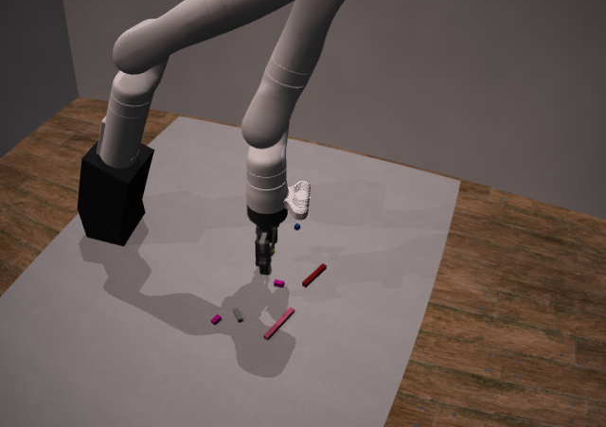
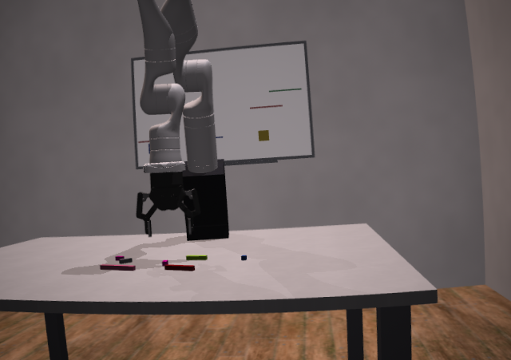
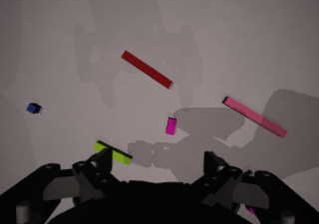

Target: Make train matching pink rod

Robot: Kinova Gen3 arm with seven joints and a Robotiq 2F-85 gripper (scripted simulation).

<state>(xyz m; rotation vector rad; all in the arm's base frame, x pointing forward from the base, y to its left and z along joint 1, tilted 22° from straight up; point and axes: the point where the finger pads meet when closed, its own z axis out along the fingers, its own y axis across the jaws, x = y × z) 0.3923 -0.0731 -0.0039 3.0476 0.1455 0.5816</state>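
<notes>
Now: the blue rod 17 cm to the left of my hand, 7 cm below it and 2 cm ahead of it. From my hand the other things lie so: lime rod (7 cm below, 6 cm to the left, 2 cm behind); then red rod (9 cm ahead, 7 cm below, 3 cm to the left); then grey rod (12 cm to the right, 7 cm below, 4 cm behind).
</notes>
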